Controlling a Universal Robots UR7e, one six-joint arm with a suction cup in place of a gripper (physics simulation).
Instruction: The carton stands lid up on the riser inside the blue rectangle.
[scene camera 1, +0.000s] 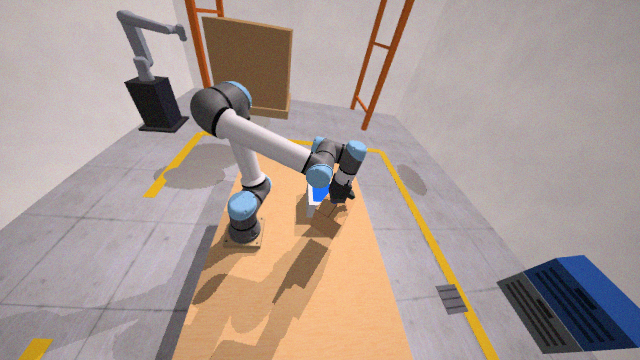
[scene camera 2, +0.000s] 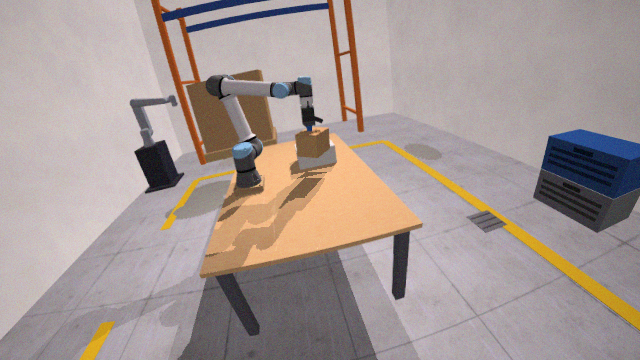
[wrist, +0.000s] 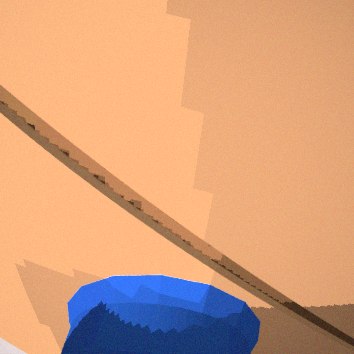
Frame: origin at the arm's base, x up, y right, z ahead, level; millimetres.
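Seen in the pictures: hand at its tool point: (scene camera 2: 309, 132) (wrist: 168, 286); arm's base at its link origin: (scene camera 1: 245, 229) (scene camera 2: 249, 182).
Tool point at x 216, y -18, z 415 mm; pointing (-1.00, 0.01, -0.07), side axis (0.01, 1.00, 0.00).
Pixels of each thing's top centre, then the offset from my tool point to it. "pt": a spot on its surface instead. Level surfaces: height alone.
- brown carton at its top centre: (scene camera 1: 336, 203) (scene camera 2: 311, 129) dz +10, dx +19, dy +17 mm
- lid at a spot on its surface: (wrist: 105, 105) pt dz +42, dx +10, dy -7 mm
- white riser at its top centre: (scene camera 1: 329, 192) (scene camera 2: 313, 144) dz +37, dx -133, dy -184 mm
- blue rectangle at its top centre: (scene camera 1: 329, 192) dz +37, dx -133, dy -184 mm
- wooden table at its surface level: dx -253 mm
The brown carton (scene camera 1: 330, 218) (scene camera 2: 313, 142) hangs lid up under my suction cup (scene camera 1: 338, 202) (scene camera 2: 308, 128) (wrist: 161, 316), which sits on its lid. In the wrist view the lid (wrist: 105, 105) fills the frame, with the flap seam running diagonally. The carton is over the white riser (scene camera 1: 310, 205) (scene camera 2: 323, 159) at the far end of the table. It covers part of the blue rectangle (scene camera 1: 318, 193). I cannot tell whether its bottom touches the riser.
The wooden table (scene camera 1: 313, 291) (scene camera 2: 335, 201) carries the arm's base (scene camera 1: 243, 228) (scene camera 2: 247, 174). Behind it stand an orange rack (scene camera 1: 380, 58) (scene camera 2: 353, 67) and a leaning brown board (scene camera 1: 250, 58) (scene camera 2: 210, 116). A grey arm on a black pedestal (scene camera 1: 154, 103) (scene camera 2: 156, 165) stands left, a blue-grey cabinet (scene camera 1: 577, 300) (scene camera 2: 591, 174) right.
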